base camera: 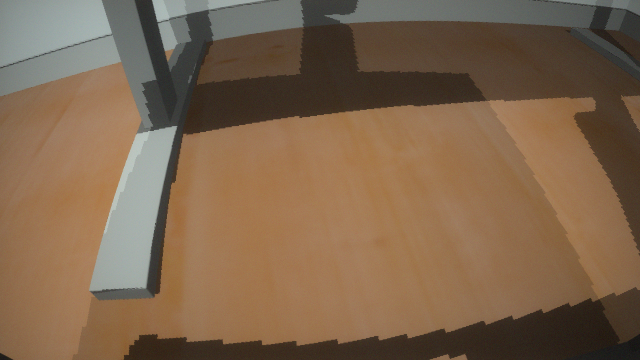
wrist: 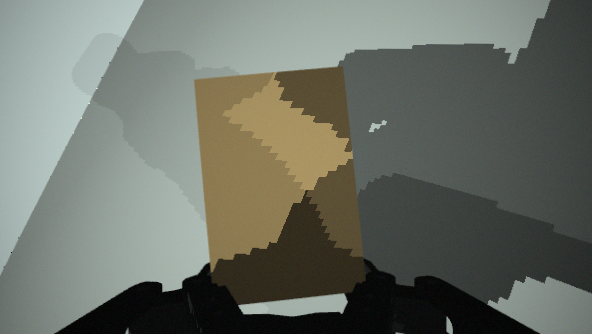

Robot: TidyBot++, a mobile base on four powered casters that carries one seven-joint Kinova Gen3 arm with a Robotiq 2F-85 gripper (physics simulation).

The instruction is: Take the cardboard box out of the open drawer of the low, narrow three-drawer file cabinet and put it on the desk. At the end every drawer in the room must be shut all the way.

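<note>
My gripper is shut on the cardboard box, with one dark finger at each side of its lower end in the wrist view. The box is tan, with patches of light and shadow across its face. Behind it shows the pale grey desk top, with broad arm-shaped shadows on it. The box appears to be held above this surface; the size of the gap is hard to tell. The file cabinet and its drawers do not show in either view.
In the base camera view, a pale desk foot with an upright leg stands at the left on the wood floor. Another foot shows at the far right. A wall runs along the back. A straight edge crosses the wrist view's left side diagonally.
</note>
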